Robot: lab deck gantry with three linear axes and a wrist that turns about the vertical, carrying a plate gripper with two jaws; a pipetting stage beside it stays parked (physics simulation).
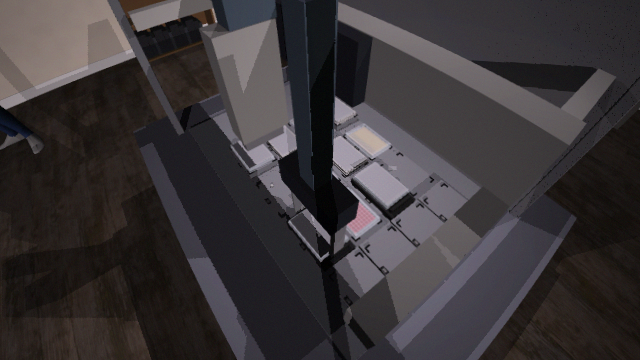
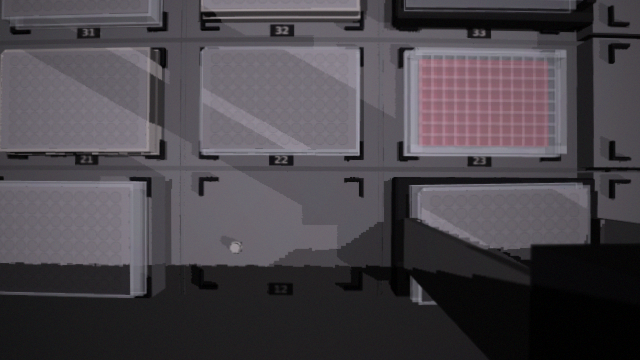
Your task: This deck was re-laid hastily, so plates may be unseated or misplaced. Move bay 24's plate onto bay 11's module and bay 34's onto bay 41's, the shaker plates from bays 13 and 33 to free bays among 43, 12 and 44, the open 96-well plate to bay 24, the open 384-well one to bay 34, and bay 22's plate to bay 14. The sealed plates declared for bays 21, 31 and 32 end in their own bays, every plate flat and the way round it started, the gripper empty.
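Frame: origin at the robot's base, x left, y ahead, z down, level; centimetres.
Where they show: gripper, fingertip midpoint: [image 1: 318, 229] [image 2: 502, 242]; robot's base at its link origin: [image 1: 232, 152].
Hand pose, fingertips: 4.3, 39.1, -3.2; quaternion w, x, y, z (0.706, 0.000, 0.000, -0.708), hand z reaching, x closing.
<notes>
Things, the pixels of their centre, and the offset from my fingertips, as dx, dy, dz. "spot": a spot on its surface instead.
- sealed plate at the middle of its body: [image 2: 499, 242] [image 1: 317, 230] +0.0, +0.0, +0.3
- pink open 96-well plate at the middle of its body: [image 2: 484, 102] [image 1: 351, 211] +10.7, +0.1, +2.5
- Bay 22's plate at the middle of its body: [image 2: 280, 101] +10.7, -16.3, +2.5
- bay 11 at a spot on its surface: [image 2: 65, 225] [image 1: 256, 150] spot: +1.1, -31.5, -0.1
- bay 21 at a spot on its surface: [image 2: 75, 100] [image 1: 282, 139] spot: +10.6, -32.5, +1.8
- bay 32 at a spot on its surface: [image 2: 280, 5] spot: +18.0, -16.2, +1.8
- bay 33's shaker at the middle of its body: [image 1: 380, 184] +21.5, -0.5, +0.3
- yellow open plate at the middle of its body: [image 1: 367, 140] +32.1, -16.3, +2.5
- Bay 12 at a spot on its surface: [image 2: 270, 210] [image 1: 286, 187] spot: +1.9, -17.2, +3.2
- small white knob at the middle of its body: [image 2: 235, 247] [image 1: 271, 185] -1.1, -20.0, +3.0
- pale scrap at the middle of its body: [image 1: 392, 168] +30.3, -3.7, +3.2
- Bay 31's plate at a spot on its surface: [image 2: 82, 9] spot: +17.9, -32.1, +1.8
My gripper [image 1: 320, 232] [image 2: 504, 247] is down at bay 13, turned so its jaws stand at the short ends of the sealed plate [image 1: 306, 231] [image 2: 500, 212], which sits on the dark shaker. Shadow and the gripper body hide whether the jaws touch it. The pink open 96-well plate [image 1: 366, 220] [image 2: 482, 102] is in bay 23. Bay 22's plate [image 2: 280, 100] lies flat. Sealed plates are at bay 11 [image 1: 259, 156] [image 2: 65, 225], bay 21 [image 1: 284, 143] [image 2: 75, 100], bay 32 [image 1: 350, 156] [image 2: 280, 5] and bay 33's shaker [image 1: 382, 185]. The yellow open plate [image 1: 369, 140] is in bay 42.
Bay 12 [image 1: 280, 194] [image 2: 270, 210] holds a small white knob [image 1: 272, 185] [image 2: 235, 247]. A pale scrap [image 1: 392, 168] lies in bay 43. Bay 31's plate [image 2: 82, 9] shows partly. Another plate [image 1: 344, 112] is at bay 41. The parked pipetting stage [image 1: 252, 85] hangs over the deck's left side.
</notes>
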